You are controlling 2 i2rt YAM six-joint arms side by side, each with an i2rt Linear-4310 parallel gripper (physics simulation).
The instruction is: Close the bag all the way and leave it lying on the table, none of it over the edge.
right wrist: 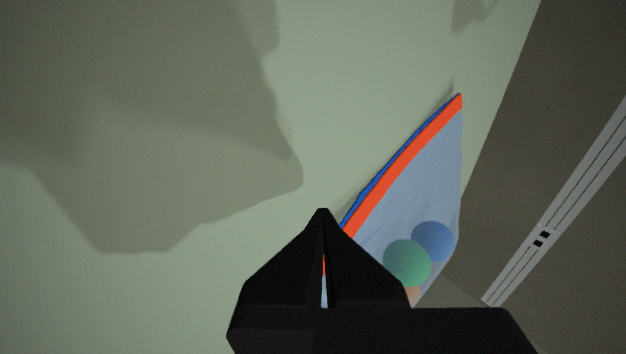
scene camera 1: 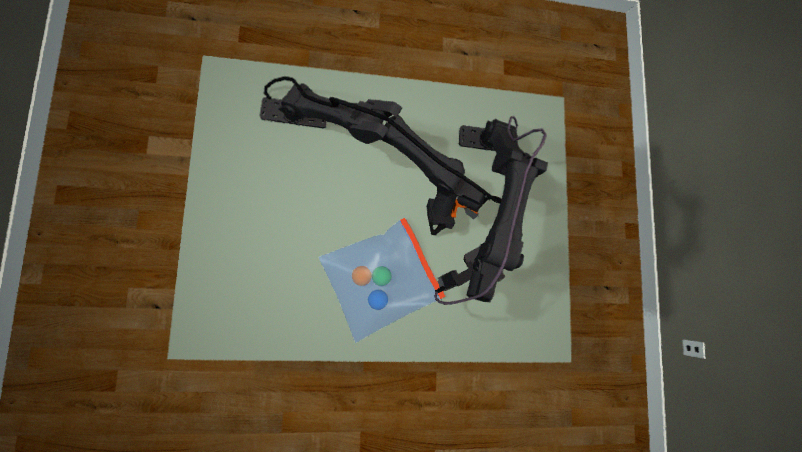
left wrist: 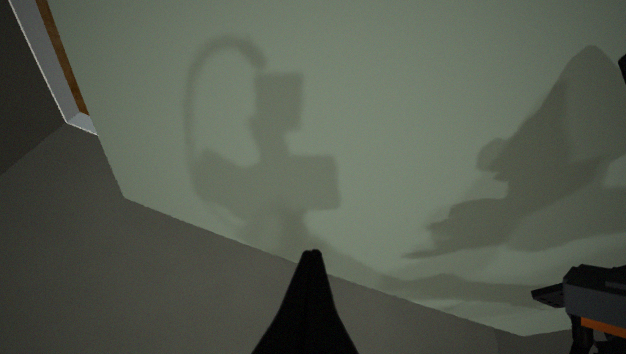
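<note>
The clear bluish bag (scene camera 1: 404, 266) (right wrist: 435, 170) lies flat on the pale green table. Its red strip (scene camera 1: 418, 249) (right wrist: 395, 175) runs along the side facing the arms. In the right wrist view a thin blue strip (right wrist: 358, 201) shows beside the red one; I cannot tell how far they are pressed together. My left gripper (scene camera 1: 438, 289) (left wrist: 313, 257) is shut and empty by the strip's lower end in the scene view, its height unclear. My right gripper (scene camera 1: 434, 231) (right wrist: 323, 215) is shut and empty, beside the strip's upper half. The bag does not show in the left wrist view.
Inside the bag are an orange ball (scene camera 1: 361, 275) (right wrist: 413, 294), a green ball (scene camera 1: 381, 276) (right wrist: 406, 262) and a blue ball (scene camera 1: 377, 299) (right wrist: 433, 241). The whole bag lies inside the table's (scene camera 1: 247, 213) edges. The two arms are close together at the right of the picture.
</note>
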